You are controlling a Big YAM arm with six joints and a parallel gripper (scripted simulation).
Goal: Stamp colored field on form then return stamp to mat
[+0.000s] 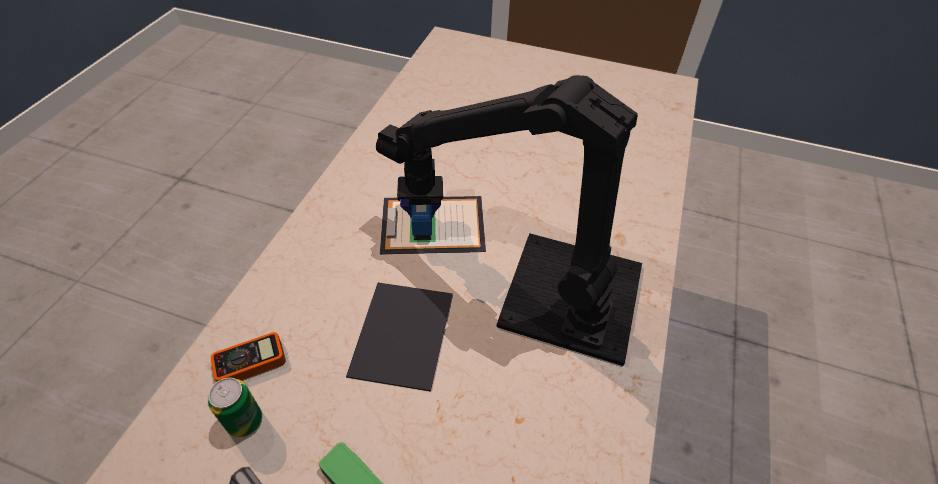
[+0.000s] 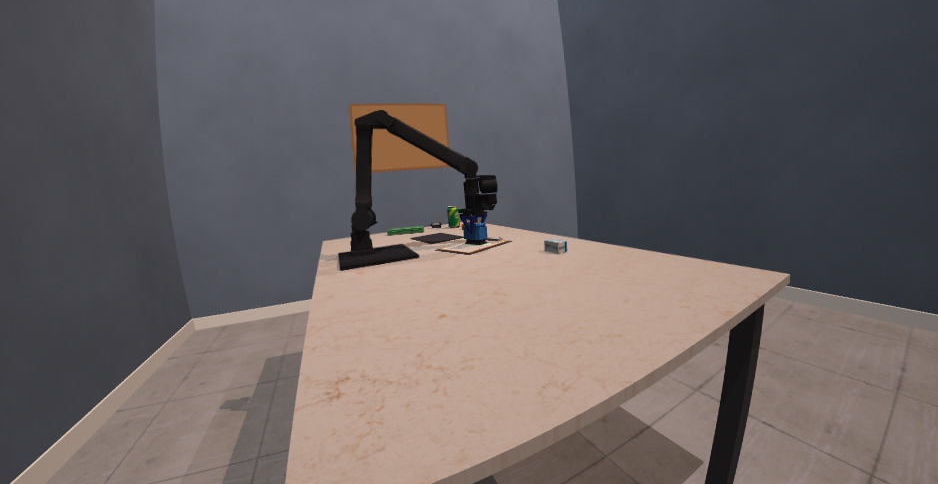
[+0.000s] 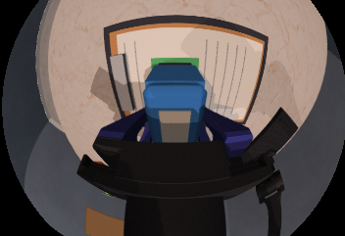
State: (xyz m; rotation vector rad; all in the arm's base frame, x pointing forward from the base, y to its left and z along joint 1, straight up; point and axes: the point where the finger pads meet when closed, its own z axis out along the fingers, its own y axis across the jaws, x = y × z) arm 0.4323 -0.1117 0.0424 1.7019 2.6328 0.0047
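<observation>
Now: the form 1 cm behind my hand, 2 cm to the right of it and 5 cm below it. The rest, counted from my hand: dark mat 8 cm behind, 28 cm to the left, 5 cm below; then stamp 1 cm below; then green flat object 17 cm behind, 59 cm to the left, 4 cm below.
</observation>
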